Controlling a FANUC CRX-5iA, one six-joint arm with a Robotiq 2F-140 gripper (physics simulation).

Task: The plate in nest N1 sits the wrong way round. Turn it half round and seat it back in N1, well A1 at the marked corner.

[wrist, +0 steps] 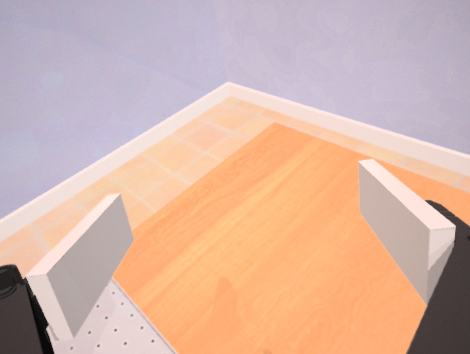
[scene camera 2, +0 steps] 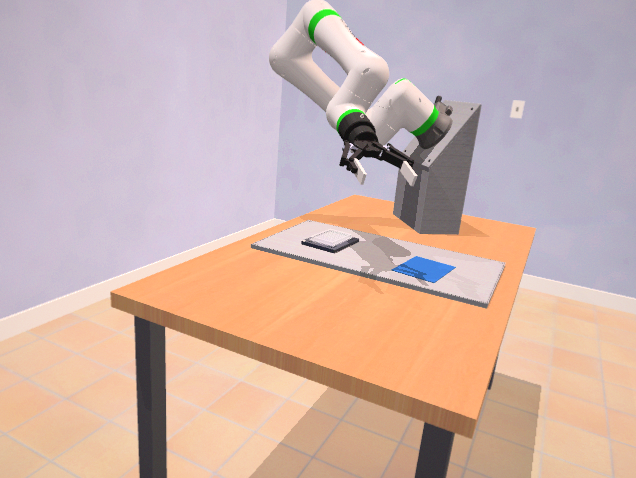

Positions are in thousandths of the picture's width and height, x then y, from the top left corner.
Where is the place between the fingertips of my gripper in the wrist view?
At 510, 572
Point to a flat blue square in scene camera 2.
658, 560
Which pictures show my gripper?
The wrist view and scene camera 2: all of them.
